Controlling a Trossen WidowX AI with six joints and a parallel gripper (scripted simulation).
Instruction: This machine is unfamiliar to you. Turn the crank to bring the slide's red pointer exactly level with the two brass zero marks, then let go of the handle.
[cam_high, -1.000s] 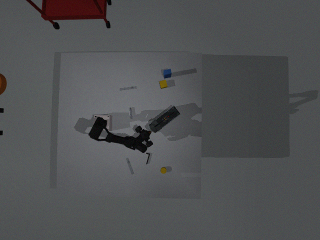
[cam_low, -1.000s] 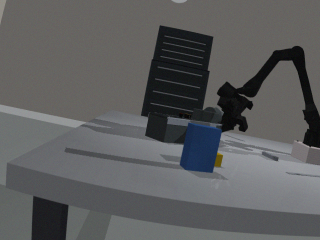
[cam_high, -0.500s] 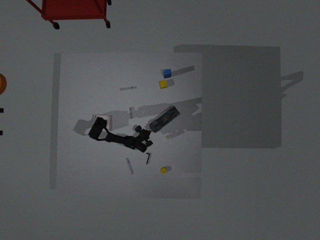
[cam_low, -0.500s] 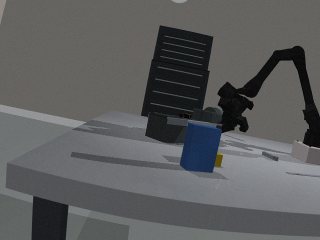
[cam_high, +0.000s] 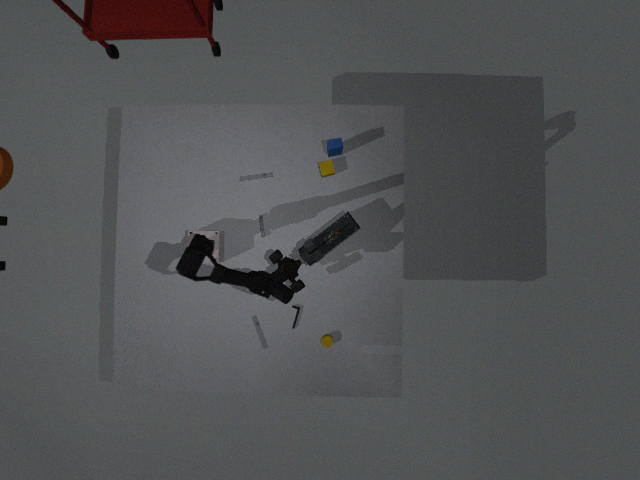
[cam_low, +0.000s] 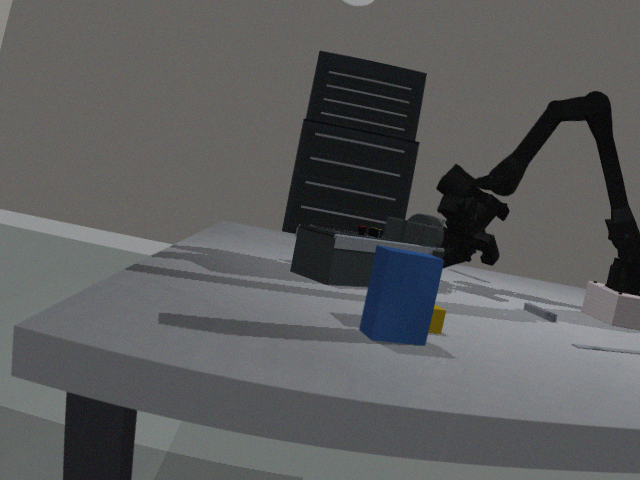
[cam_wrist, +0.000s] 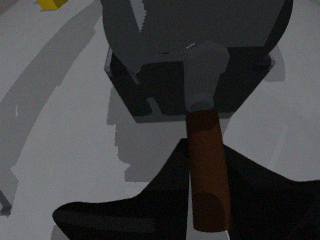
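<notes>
My gripper tip is 140 mm short of the red pointer, 140 mm to the right of it and 50 mm below it. The rest, counted from my gripper tip: brown crank handle: 10 mm behind, 10 mm to the right, 30 mm above; then black hex key: 10 mm ahead, 220 mm to the right, 30 mm below; then yellow block: 60 mm ahead, 420 mm to the left, 20 mm below.
</notes>
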